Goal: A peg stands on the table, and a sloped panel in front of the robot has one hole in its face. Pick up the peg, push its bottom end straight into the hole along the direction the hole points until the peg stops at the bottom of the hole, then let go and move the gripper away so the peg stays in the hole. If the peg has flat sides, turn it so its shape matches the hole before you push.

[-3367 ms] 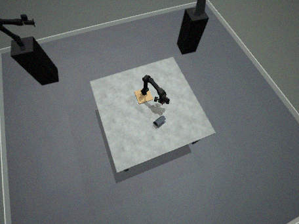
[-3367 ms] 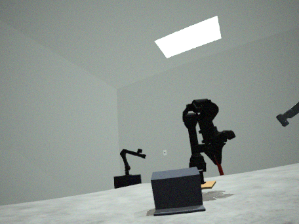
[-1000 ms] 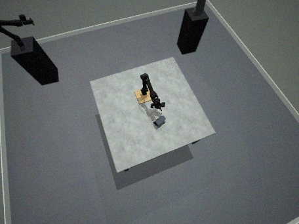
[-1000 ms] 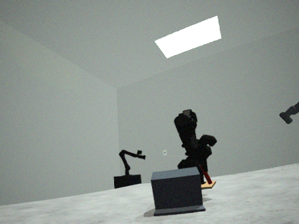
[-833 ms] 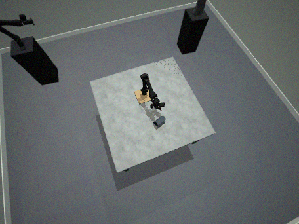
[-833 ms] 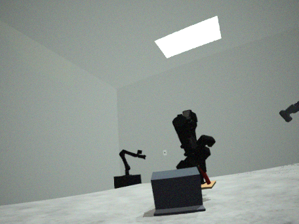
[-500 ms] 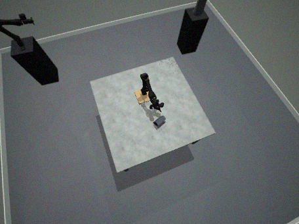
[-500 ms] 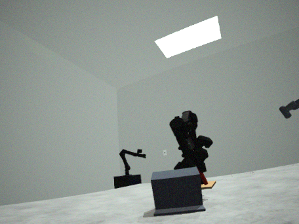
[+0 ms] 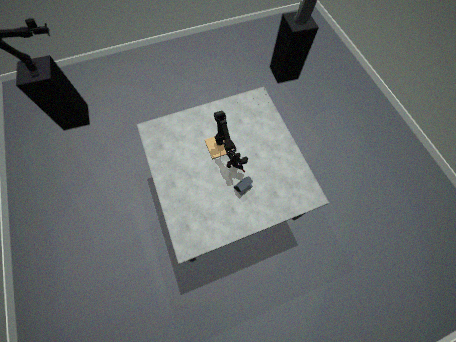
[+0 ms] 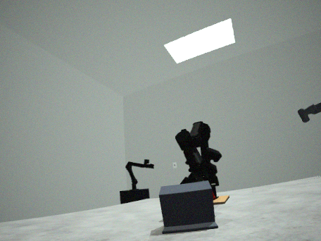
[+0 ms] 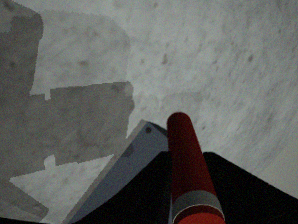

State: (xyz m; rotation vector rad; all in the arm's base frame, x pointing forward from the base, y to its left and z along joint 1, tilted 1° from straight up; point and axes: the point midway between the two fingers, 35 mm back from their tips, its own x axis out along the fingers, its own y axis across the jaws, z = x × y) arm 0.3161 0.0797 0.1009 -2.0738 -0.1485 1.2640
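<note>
Now: the blue-grey block 120 mm ahead of my gripper tip, 30 mm to the right of it and 30 mm below it. The rest, counted from my gripper tip: round red peg: 10 mm to the right, 10 mm behind, 10 mm above.
</note>
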